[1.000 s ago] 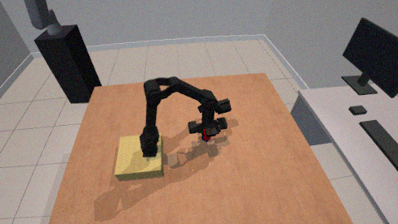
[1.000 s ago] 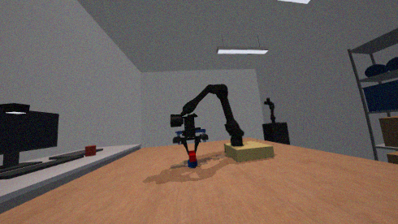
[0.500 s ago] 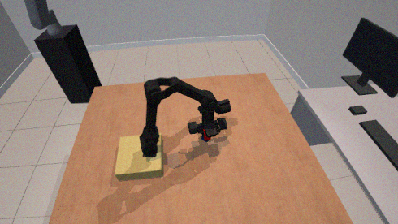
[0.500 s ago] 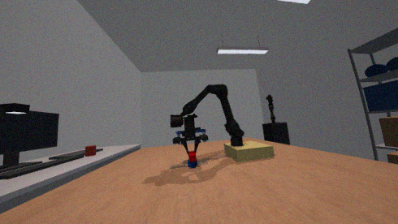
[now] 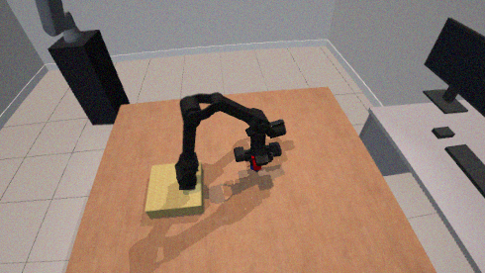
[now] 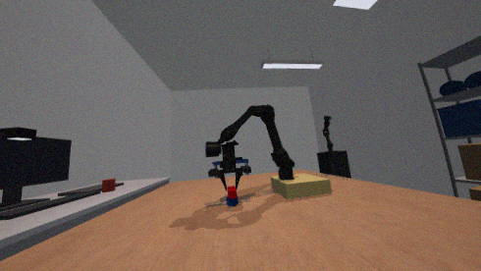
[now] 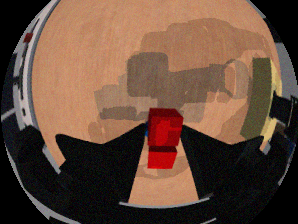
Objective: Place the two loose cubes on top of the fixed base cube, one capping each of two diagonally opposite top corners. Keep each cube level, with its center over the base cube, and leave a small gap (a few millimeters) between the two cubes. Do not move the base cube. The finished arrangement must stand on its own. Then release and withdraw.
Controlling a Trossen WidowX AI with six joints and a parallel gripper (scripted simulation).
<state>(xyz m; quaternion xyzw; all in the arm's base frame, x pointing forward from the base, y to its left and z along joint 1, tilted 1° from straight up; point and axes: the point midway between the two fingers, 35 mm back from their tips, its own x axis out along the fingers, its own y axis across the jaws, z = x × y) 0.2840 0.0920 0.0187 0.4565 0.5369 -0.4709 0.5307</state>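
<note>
Now: the blue cube 2 cm to the left of my gripper tip and 4 cm below it.
</note>
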